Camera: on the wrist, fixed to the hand. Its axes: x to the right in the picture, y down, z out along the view.
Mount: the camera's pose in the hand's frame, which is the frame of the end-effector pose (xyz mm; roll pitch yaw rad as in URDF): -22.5 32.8 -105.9 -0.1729 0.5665 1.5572
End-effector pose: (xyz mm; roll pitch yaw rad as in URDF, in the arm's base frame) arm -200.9 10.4 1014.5 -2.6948 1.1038 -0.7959
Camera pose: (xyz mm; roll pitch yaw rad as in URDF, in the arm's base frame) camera -211.0 -87.0 1071.2 1.8691 -0.0435 -2.2545
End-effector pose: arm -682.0 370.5 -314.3 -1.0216 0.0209 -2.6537
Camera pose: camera -694.9 446.5 -397.1 2.4779 1.5511 1.5609
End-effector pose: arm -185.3 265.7 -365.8 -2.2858 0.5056 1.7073
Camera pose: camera -85.0 281.4 -315.8 2.4548 0.2579 0.0036
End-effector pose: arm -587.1 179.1 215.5 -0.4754 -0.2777 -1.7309
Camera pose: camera -607.5 174.0 104.3 -0.6946 0.9739 -0.6165
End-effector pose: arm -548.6 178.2 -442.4 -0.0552 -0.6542 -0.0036
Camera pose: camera -500.9 204.9 -541.4 -0.9262 0.4726 1.1466
